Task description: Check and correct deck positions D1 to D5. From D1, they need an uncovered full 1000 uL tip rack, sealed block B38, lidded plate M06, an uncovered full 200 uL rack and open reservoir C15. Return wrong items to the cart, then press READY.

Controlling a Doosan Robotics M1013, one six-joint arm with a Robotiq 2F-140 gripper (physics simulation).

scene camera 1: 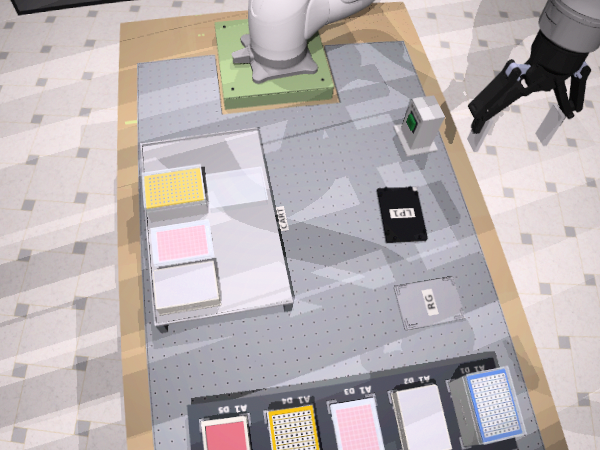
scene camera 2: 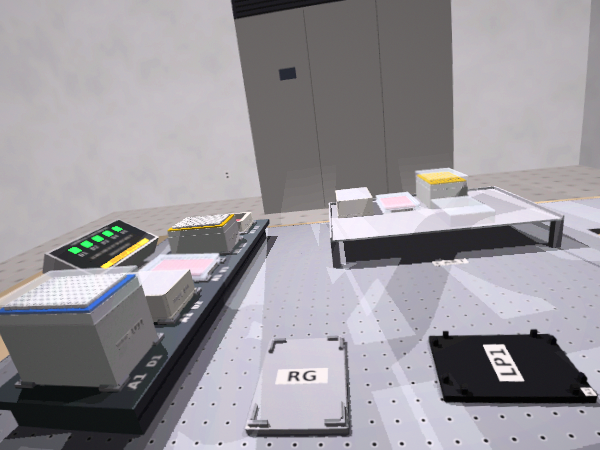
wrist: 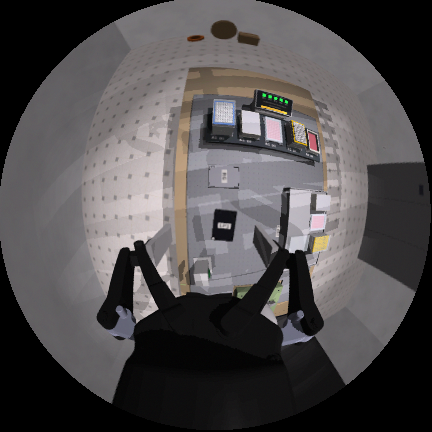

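Seen in the pictures: gripper, fingertip midpoint: (scene camera 1: pixel 507 142) (wrist: pixel 212 233); arm's base at its link origin: (scene camera 1: pixel 278 55).
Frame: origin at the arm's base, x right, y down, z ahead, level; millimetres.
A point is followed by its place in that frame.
Observation:
My gripper (scene camera 1: pixel 512 131) {x -221, y -375, z 632 mm} (wrist: pixel 212 233) {x -221, y -375, z 632 mm} is open and empty, high beside the table's right edge in scene camera 1. Deck: D1 holds a blue-rimmed rack (scene camera 1: pixel 495 405) {x -139, y -114, z 1019 mm} (scene camera 2: pixel 70 292) {x -165, y -114, z 995 mm} (wrist: pixel 224 112) {x -141, y -115, z 1006 mm} with white tips; a see-through edge shows round its top. D2 holds a plain white block (scene camera 1: pixel 422 417) {x -18, y -53, z 996 mm} (scene camera 2: pixel 167 295) {x -61, y -48, z 944 mm} (wrist: pixel 250 123) {x -21, y -53, z 991 mm}. D3 holds a pink plate (scene camera 1: pixel 356 425) {x 104, y -30, z 973 mm} (scene camera 2: pixel 185 266) (wrist: pixel 273 130) {x 100, y -30, z 978 mm}. D4 holds a yellow-rimmed rack (scene camera 1: pixel 294 429) {x 223, y -75, z 949 mm} (scene camera 2: pixel 202 237) {x 183, y -50, z 963 mm} (wrist: pixel 299 133) {x 221, y -78, z 961 mm}. D5 holds a red-filled reservoir (scene camera 1: pixel 226 437) {x 346, y -26, z 928 mm} (wrist: pixel 313 141) {x 368, y -26, z 960 mm}. A panel (scene camera 2: pixel 107 245) {x 115, y -78, z 1125 mm} (wrist: pixel 273 102) {x 114, y -76, z 1124 mm} shows several green lights and an orange bar.
The cart (scene camera 1: pixel 250 235) {x 203, y -21, z 532 mm} (scene camera 2: pixel 370 229) {x 191, y -21, z 616 mm} (wrist: pixel 299 205) {x 214, y -21, z 611 mm} holds a yellow rack (scene camera 1: pixel 174 187) {x 340, y -92, z 415 mm} (scene camera 2: pixel 441 187) {x 280, y -71, z 431 mm}, a clear lid-like piece (scene camera 1: pixel 237 187) {x 206, y -46, z 421 mm}, a pink plate (scene camera 1: pixel 182 242) {x 349, y -38, z 520 mm} and a white block (scene camera 1: pixel 186 285) {x 356, y -63, z 627 mm}. LP1 (scene camera 1: pixel 402 227) {x -155, y 29, z 577 mm}, RG (scene camera 1: pixel 445 300) {x -188, y 31, z 773 mm} and a grey device (scene camera 1: pixel 425 125) {x -273, y -69, z 369 mm} are on the table.

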